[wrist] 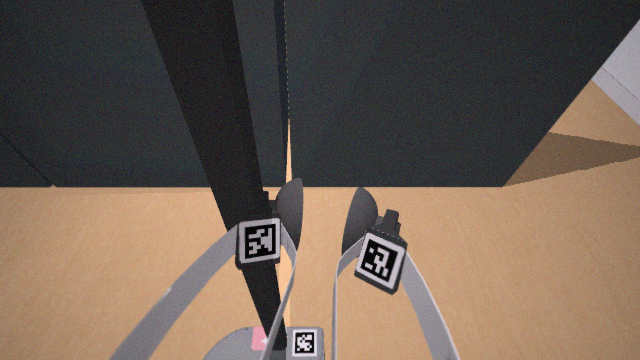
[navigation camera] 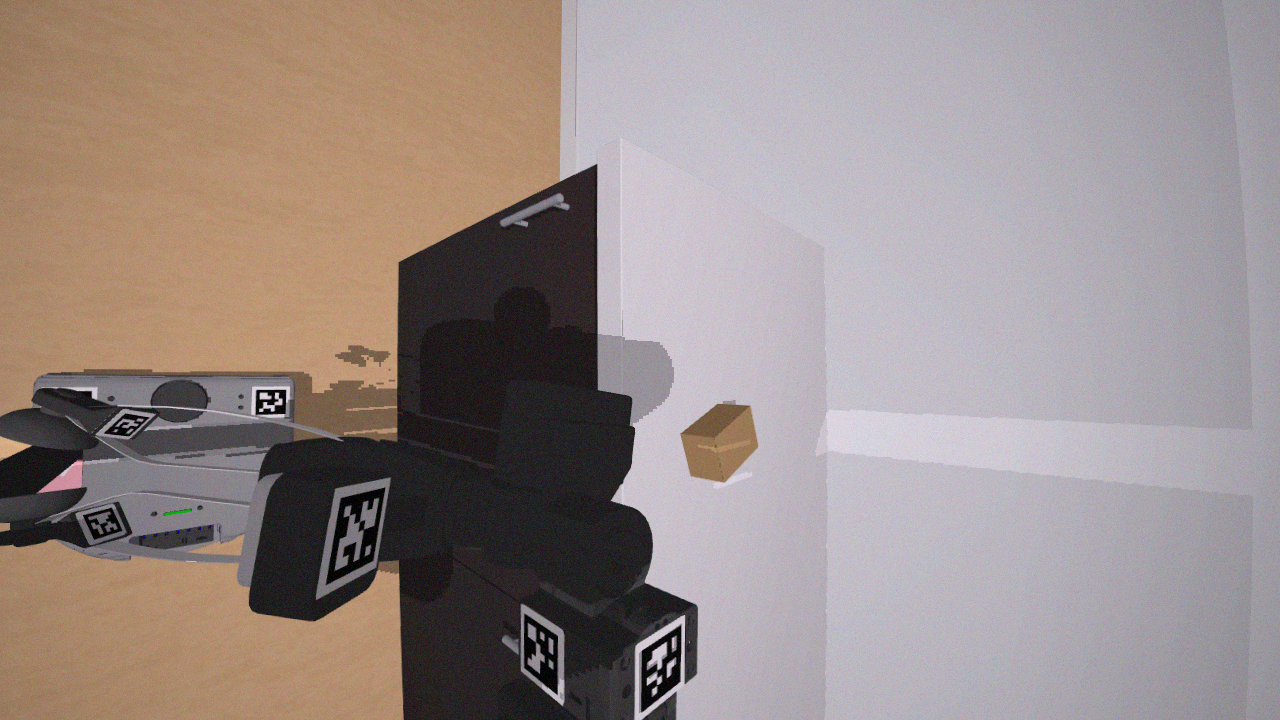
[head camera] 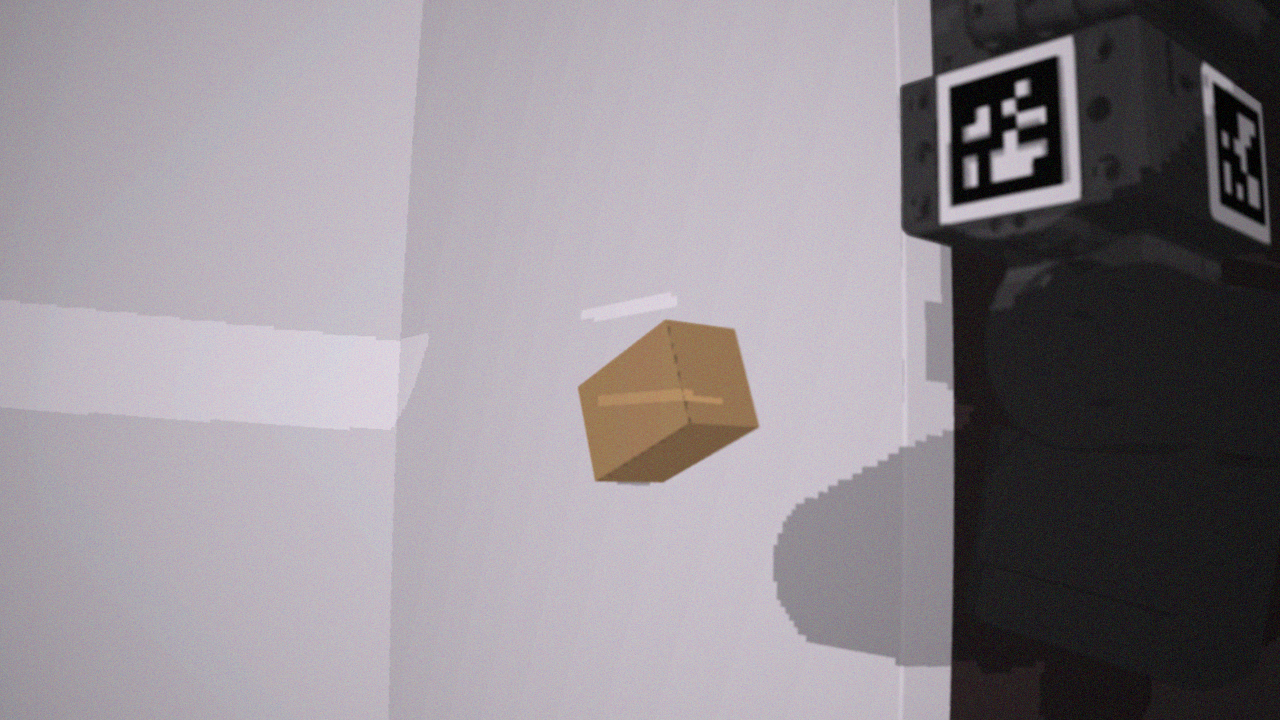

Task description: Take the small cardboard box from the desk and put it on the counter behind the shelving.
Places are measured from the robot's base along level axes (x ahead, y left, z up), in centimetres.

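Pixels of known places: robot's base, origin of the base link: [navigation camera: 181, 399].
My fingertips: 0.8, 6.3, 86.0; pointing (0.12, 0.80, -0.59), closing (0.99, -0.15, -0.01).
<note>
Ahead of a thing's pixels: the offset from my fingertips to its middle, as dx, dy, dz. "pt": to the spot under its first point. Level surfaces: height alone.
The small cardboard box {-3.3, -56.0, +7.5} [head camera: 666, 385] [navigation camera: 718, 445] rests on the white top {dz +5.0} [head camera: 537, 582] [navigation camera: 716, 313] of a dark-fronted cabinet [navigation camera: 537, 259]. The frames do not show whether this is the desk or the counter. My gripper [wrist: 326, 206] [navigation camera: 37, 467] is partly open, with a gap between its fingertips and no object in it. It hangs over the wooden floor, in front of the cabinet and well apart from the box. The box does not show in the wrist view. My wrist and arm cover part of the cabinet front in the navigation camera view.
My base [navigation camera: 179, 402] [wrist: 305, 345] is beyond and below the fingers. Bar handles {pt +26.3, -39.3, -10.3} [navigation camera: 534, 210] stick out from the cabinet front. A pale wall [navigation camera: 1029, 268] stands behind the white top. Large dark panels [wrist: 400, 100] rise from the wooden floor [wrist: 450, 240] in the wrist view.
</note>
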